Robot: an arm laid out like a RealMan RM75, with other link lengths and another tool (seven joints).
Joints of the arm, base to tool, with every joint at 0 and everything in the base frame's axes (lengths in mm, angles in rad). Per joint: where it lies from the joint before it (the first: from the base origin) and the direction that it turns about. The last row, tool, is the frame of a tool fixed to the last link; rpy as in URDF.
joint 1: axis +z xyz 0 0 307.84
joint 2: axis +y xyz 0 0 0
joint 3: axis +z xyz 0 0 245.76
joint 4: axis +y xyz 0 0 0
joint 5: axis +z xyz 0 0 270.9
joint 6: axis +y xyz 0 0 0
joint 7: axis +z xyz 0 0 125.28
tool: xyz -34 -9 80 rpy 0.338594 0 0.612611
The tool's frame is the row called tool.
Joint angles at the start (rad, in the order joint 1, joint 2, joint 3, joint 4, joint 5, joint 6, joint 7): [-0.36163 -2.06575 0.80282 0.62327 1.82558 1.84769 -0.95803]
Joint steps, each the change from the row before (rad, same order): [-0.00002 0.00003 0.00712 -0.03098 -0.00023 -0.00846 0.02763]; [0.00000 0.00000 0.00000 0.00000 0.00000 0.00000 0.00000]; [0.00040 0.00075 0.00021 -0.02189 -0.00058 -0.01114 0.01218]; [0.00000 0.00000 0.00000 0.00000 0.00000 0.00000 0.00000]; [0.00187 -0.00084 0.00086 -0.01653 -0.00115 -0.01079 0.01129]
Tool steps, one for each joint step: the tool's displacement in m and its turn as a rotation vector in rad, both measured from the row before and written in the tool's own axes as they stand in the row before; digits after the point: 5 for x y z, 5 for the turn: [-0.00253 0.00761 0.00072 0.00118 0.00306 -0.00293]; [0.00000 0.00000 0.00000 0.00000 0.00000 0.00000]; [-0.00283 0.00422 -0.00041 0.00728 -0.00676 -0.00626]; [0.00000 0.00000 0.00000 0.00000 0.00000 0.00000]; [-0.00249 0.00386 -0.00025 0.00704 -0.00642 -0.00384]
